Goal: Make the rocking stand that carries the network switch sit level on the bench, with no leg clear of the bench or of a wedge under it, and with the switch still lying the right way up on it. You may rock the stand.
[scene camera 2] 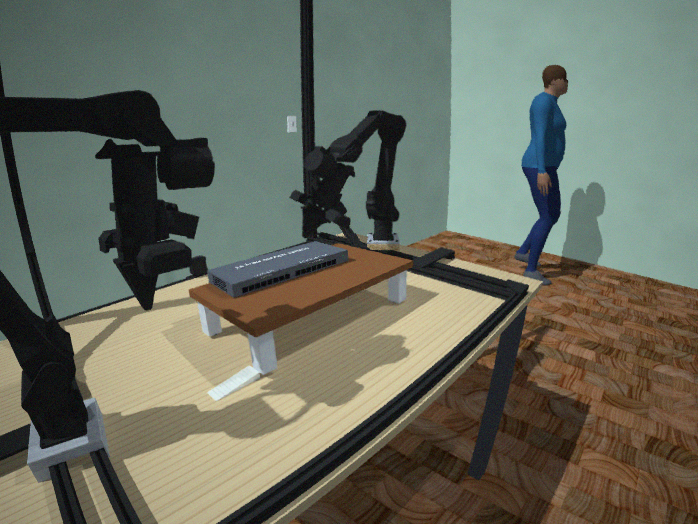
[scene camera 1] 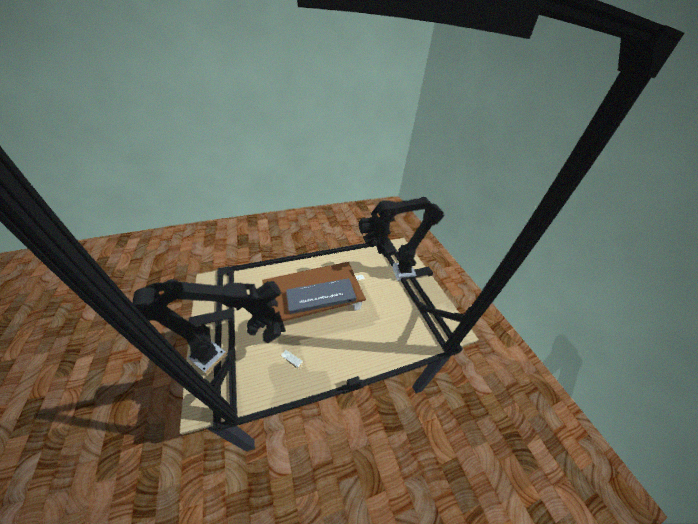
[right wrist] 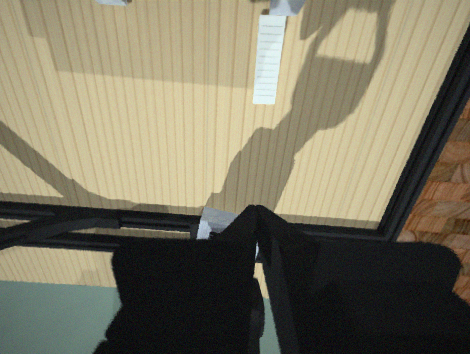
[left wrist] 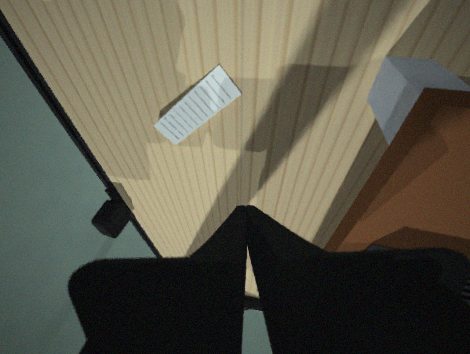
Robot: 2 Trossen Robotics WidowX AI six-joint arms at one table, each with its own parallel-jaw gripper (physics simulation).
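Places are measured from the left arm's base along level axes (x left, y up, z ahead), in metres.
Where they show: left gripper, fingertip midpoint: [scene camera 2: 304, 237] [scene camera 1: 284, 331] [left wrist: 244, 213]; right gripper, fingertip midpoint: [scene camera 2: 147, 309] [scene camera 1: 379, 253] [right wrist: 255, 212]; left arm's base at its link origin: [scene camera 2: 383, 237] [scene camera 1: 206, 354]; right arm's base at its link origin: [scene camera 2: 63, 427] [scene camera 1: 404, 268].
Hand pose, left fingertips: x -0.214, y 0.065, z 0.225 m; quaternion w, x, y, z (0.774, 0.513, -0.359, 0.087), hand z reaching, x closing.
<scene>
Things, the pixels of their top centre, and the offset from my left fingertips. Level surfaces: height alone.
- grey network switch at its top centre: [scene camera 2: 279, 258] [scene camera 1: 320, 293] dz +0.218, dx -0.016, dy +0.020 m
- white wedge at its top centre: [right wrist: 268, 63] [scene camera 2: 232, 379] dz +0.481, dx -0.049, dy -0.097 m
- leg at its top centre: [scene camera 2: 259, 327] dz +0.439, dx -0.004, dy -0.019 m
- second wedge at its top centre: [left wrist: 191, 114] [scene camera 1: 291, 357] dz -0.039, dx -0.053, dy -0.097 m
- bench at its surface level: dy -0.109 m
The brown stand [scene camera 1: 304, 276] [scene camera 2: 338, 282] [left wrist: 425, 175] stands on white legs. The grey network switch [scene camera 1: 321, 296] [scene camera 2: 279, 265] lies on it, label up. One white wedge [scene camera 2: 233, 383] [right wrist: 270, 60] meets the foot of the stand's near leg [scene camera 2: 263, 352] [right wrist: 287, 6]; how far it reaches under is hidden. A second wedge [scene camera 1: 292, 358] [left wrist: 198, 105] lies loose on the bench, apart from the stand. My left gripper [left wrist: 244, 213] is shut and empty, beside the stand's left end in scene camera 1. My right gripper [scene camera 2: 147, 307] [right wrist: 255, 212] is shut and empty, beyond the other end. Any gap under the legs is too small to tell.
A black frame rail [scene camera 1: 298, 403] [scene camera 2: 360, 420] runs along the bench edges, with tall black posts [scene camera 1: 541, 225] [scene camera 2: 307, 84] rising from the frame. Arm shadows cross the bench [scene camera 1: 338, 366]. A person in blue [scene camera 2: 544, 135] stands on the floor beyond the bench.
</scene>
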